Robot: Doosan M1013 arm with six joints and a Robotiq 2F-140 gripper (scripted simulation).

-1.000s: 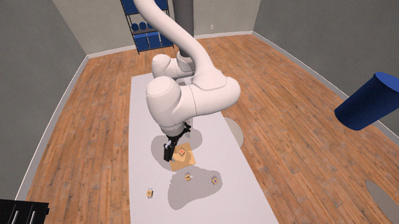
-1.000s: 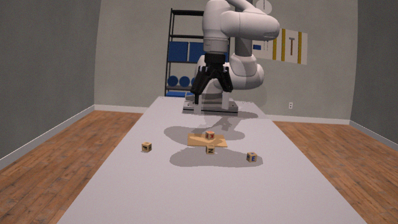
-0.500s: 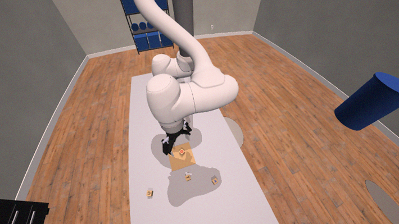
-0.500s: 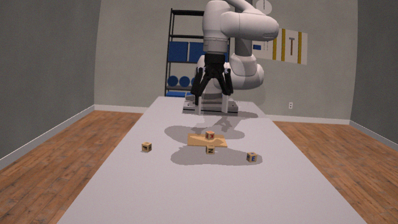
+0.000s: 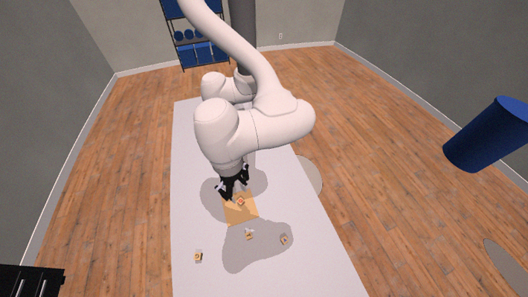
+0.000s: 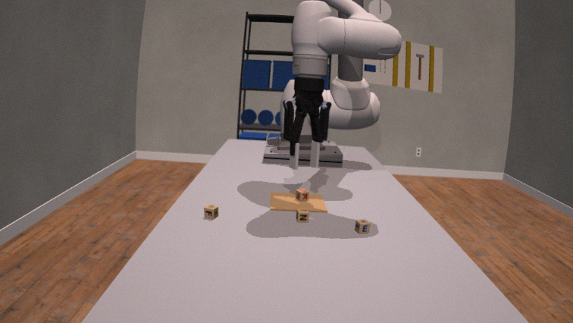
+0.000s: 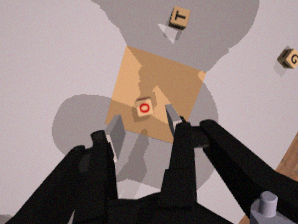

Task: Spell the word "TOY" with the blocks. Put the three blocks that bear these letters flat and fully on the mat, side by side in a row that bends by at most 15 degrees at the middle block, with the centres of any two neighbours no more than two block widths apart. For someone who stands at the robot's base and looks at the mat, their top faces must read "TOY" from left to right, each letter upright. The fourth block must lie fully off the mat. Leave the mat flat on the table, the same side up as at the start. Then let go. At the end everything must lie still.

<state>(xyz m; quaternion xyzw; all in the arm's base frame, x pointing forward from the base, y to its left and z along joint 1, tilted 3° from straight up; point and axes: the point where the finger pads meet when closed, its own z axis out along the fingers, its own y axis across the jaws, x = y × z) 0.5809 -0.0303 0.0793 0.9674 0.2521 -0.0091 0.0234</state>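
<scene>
Now: the tan mat 10 mm ahead of my hand, 10 mm to the right of it and 120 mm below it. The rest, counted from my hand: T block (150 mm ahead, 10 mm to the right, 110 mm below).
</scene>
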